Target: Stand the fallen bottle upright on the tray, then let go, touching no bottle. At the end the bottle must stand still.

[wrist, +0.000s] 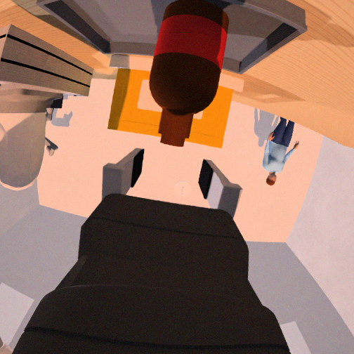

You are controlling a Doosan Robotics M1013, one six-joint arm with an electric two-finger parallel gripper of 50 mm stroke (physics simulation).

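A dark brown bottle (190, 40) with a red label stands in the wrist view at top centre. Its base is at the tray and its neck points towards my gripper; it looks upright. The grey tray (127, 30) with a raised rim lies behind it at the top, and the bottle hides part of it. My gripper (171, 165) is open and empty. Its two fingers stand wide apart, past the mouth end of the neck, with a visible gap between them and the bottle. The exact contact of the base with the tray is hidden.
A wooden table top (325, 75) carries the tray. A grey-brown slatted block (45, 60) is at the upper left, with a pale rounded shape (20, 150) below it. Beyond the table edge are an orange panel (207, 132) on the floor and a person in light blue (275, 152).
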